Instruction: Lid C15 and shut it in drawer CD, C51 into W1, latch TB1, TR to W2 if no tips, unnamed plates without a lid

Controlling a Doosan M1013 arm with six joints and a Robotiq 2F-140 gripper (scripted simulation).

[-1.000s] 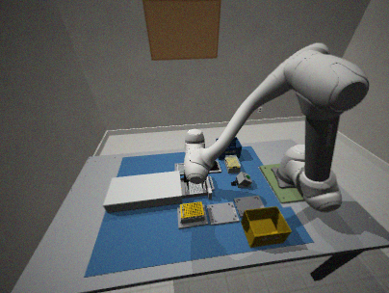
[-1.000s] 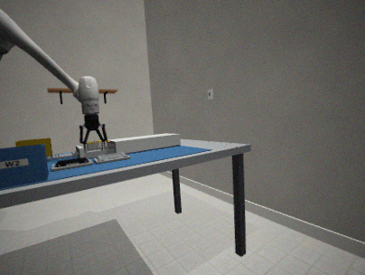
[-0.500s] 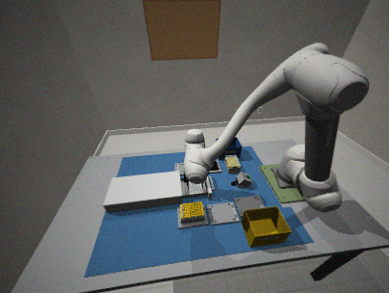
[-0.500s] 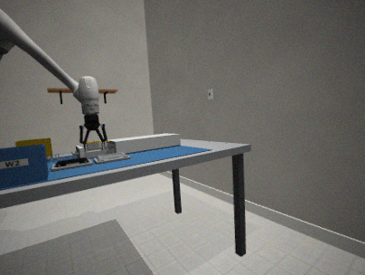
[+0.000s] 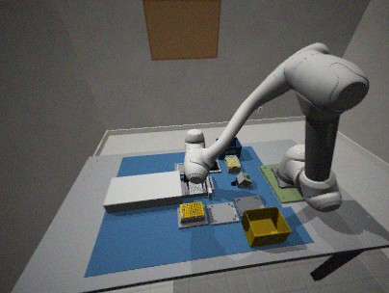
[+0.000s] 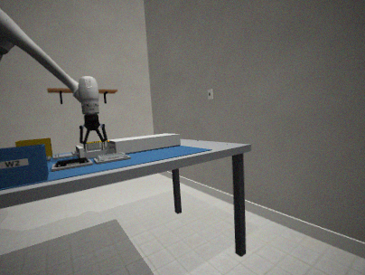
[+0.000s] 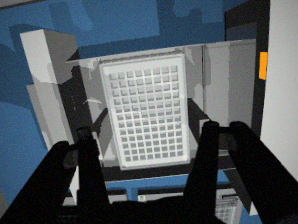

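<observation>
Now: hand 10 mm above the plate lid. The rest, counted from my hand: white cooler CD: 170 mm ahead, 30 mm to the left, 10 mm below; then drawer: 40 mm ahead, 10 mm to the left, 20 mm below; then white plate: 20 mm below.
</observation>
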